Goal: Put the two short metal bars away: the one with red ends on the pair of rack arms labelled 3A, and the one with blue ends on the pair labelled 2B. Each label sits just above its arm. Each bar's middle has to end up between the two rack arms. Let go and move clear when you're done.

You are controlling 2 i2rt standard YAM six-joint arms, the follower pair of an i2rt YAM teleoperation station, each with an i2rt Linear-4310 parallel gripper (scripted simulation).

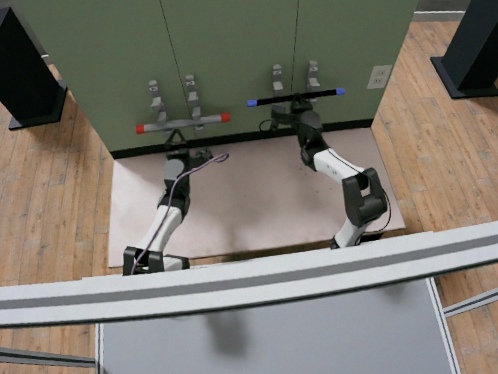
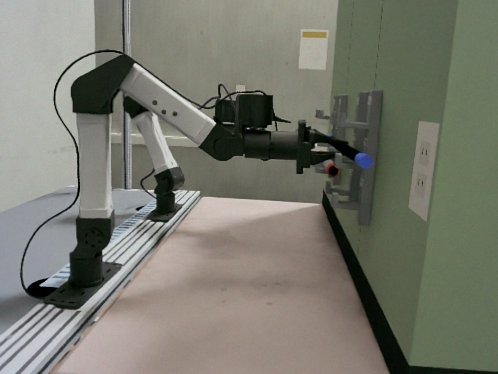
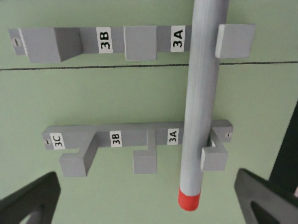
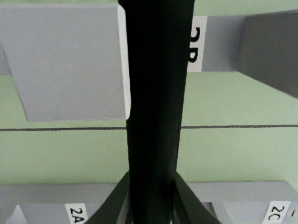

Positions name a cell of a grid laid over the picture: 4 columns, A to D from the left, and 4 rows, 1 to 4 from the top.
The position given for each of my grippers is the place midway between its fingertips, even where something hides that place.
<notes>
I see my left gripper (image 3: B4), my right gripper (image 2: C2), a red-ended grey bar (image 1: B2) and a blue-ended black bar (image 4: C1).
My right gripper is seen too in image 4 (image 4: C4). Image 4 misses the red-ended grey bar: it is out of frame. Image 3 does not show the blue-ended black bar: it is out of frame.
</notes>
